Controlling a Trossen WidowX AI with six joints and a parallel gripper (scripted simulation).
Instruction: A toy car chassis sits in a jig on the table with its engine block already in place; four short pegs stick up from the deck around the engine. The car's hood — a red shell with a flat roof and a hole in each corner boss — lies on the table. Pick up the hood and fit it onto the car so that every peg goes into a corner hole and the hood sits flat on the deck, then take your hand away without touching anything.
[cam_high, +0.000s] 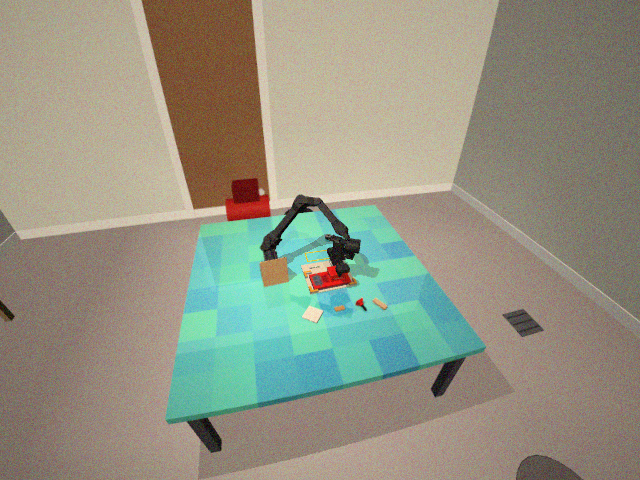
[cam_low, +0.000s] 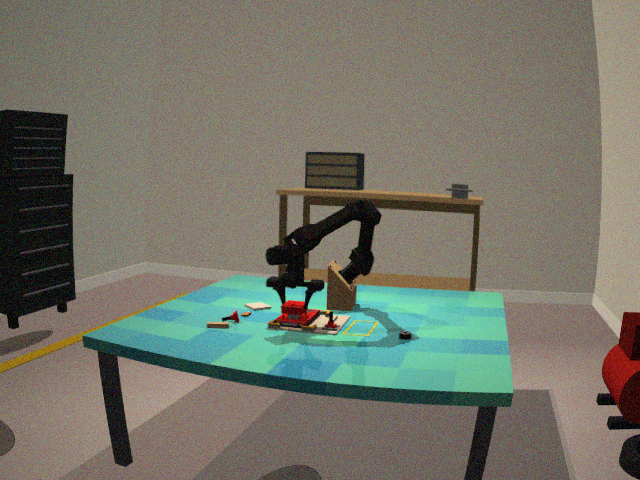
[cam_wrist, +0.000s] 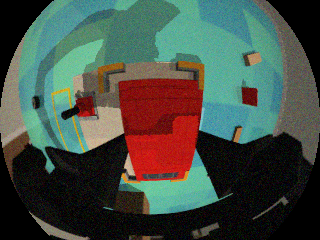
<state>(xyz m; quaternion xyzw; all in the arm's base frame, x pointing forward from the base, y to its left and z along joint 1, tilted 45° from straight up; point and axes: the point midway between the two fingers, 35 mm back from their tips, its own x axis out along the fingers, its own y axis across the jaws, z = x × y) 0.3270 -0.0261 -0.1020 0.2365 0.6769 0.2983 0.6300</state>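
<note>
Right now my gripper tip is 30 mm above the grey engine block. Round my gripper tip: white tile (170 mm behind, 200 mm to the right, 50 mm below); red hood (10 mm above); black wheel (50 mm ahead, 390 mm to the left, 50 mm below).
</note>
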